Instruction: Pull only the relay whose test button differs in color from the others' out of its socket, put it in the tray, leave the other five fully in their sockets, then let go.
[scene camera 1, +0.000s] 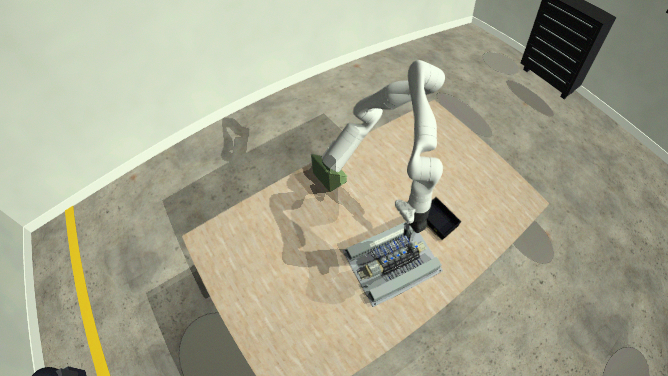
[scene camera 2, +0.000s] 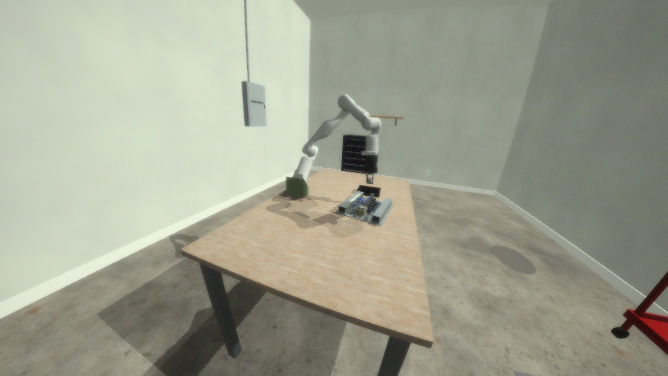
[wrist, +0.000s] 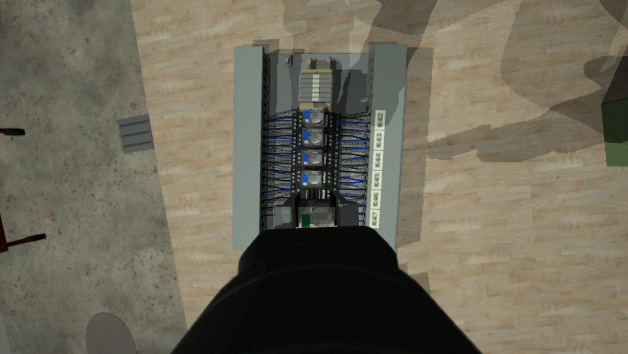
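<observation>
The relay with the green test button (wrist: 318, 217) is held between the fingers of my gripper (scene camera 1: 410, 237) (scene camera 2: 370, 181) (wrist: 315, 204), raised above the relay panel (scene camera 1: 405, 284) (scene camera 2: 382, 212) (wrist: 248, 150). Four relays with blue buttons sit in a row in their sockets; the nearest to my gripper is one relay (wrist: 313, 178) level with label K45. A further blue button (scene camera 1: 416, 246) shows at the row's tray end in scene camera 1; my gripper hides that end in the wrist view. The black tray (scene camera 1: 451, 229) (scene camera 2: 369, 191) stands beyond the panel's end, apart from my gripper.
Grey cable ducts (wrist: 391, 90) flank the sockets, with wires running to them. A beige terminal block (scene camera 1: 373, 268) (wrist: 315, 88) stands at the row's far end. The green arm base (scene camera 1: 327, 175) (scene camera 2: 297, 186) is on the table (scene camera 1: 280, 280) (scene camera 2: 320, 260). A black cabinet (scene camera 1: 565, 45) stands on the floor.
</observation>
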